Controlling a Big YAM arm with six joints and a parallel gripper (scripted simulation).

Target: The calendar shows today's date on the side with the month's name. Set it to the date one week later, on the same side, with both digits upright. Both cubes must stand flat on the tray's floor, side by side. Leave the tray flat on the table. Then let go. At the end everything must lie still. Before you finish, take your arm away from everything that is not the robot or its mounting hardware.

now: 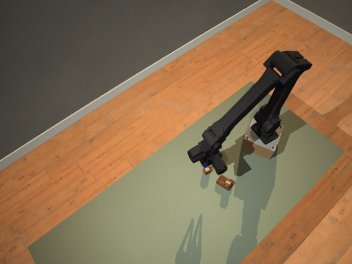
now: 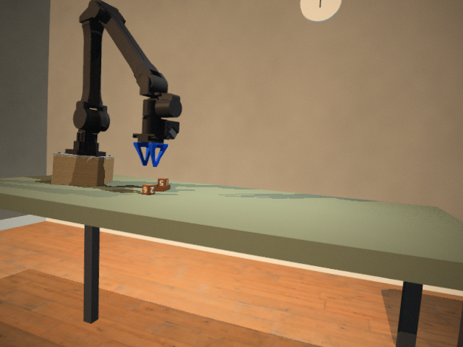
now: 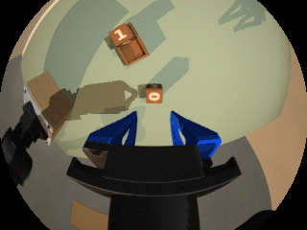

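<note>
Right now my hand is 8 cm above the brown digit cube. Also, from my hand: brown tray 4 cm behind, 10 cm to the left, 9 cm below.
</note>
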